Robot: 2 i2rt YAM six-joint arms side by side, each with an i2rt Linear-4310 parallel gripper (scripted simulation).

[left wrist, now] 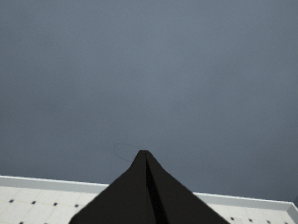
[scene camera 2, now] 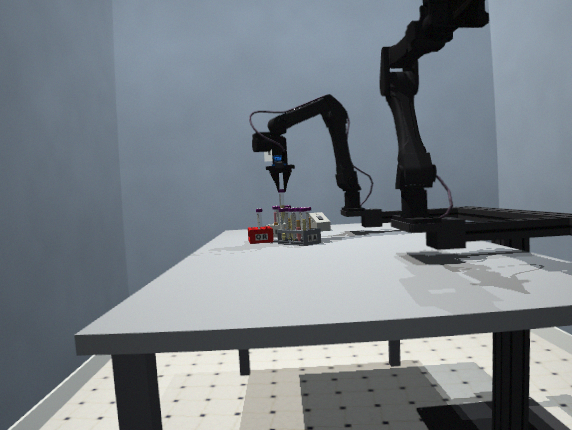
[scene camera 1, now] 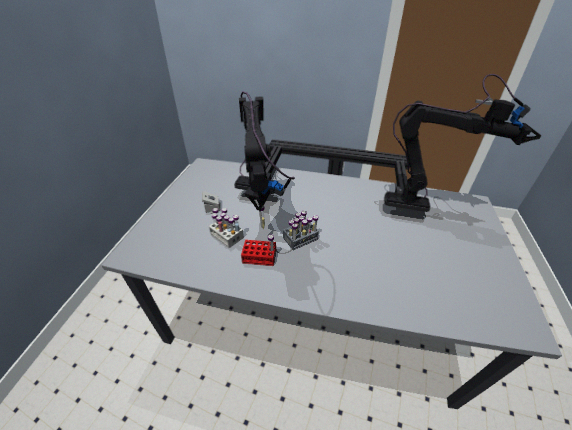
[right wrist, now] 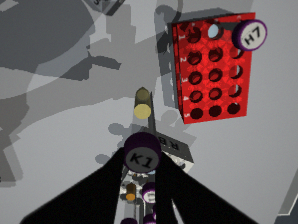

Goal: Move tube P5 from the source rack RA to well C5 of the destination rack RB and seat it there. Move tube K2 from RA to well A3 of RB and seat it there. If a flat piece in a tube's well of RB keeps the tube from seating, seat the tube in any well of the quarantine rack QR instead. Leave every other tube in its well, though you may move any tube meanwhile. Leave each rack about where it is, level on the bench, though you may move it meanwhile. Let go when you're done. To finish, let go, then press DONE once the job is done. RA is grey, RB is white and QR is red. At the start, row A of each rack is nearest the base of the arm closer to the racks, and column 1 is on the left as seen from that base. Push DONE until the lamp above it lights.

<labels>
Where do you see a tube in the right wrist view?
At 248,35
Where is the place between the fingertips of my right gripper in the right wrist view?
140,157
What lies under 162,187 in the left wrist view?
My left gripper.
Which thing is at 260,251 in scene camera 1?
A red rack QR.
</labels>
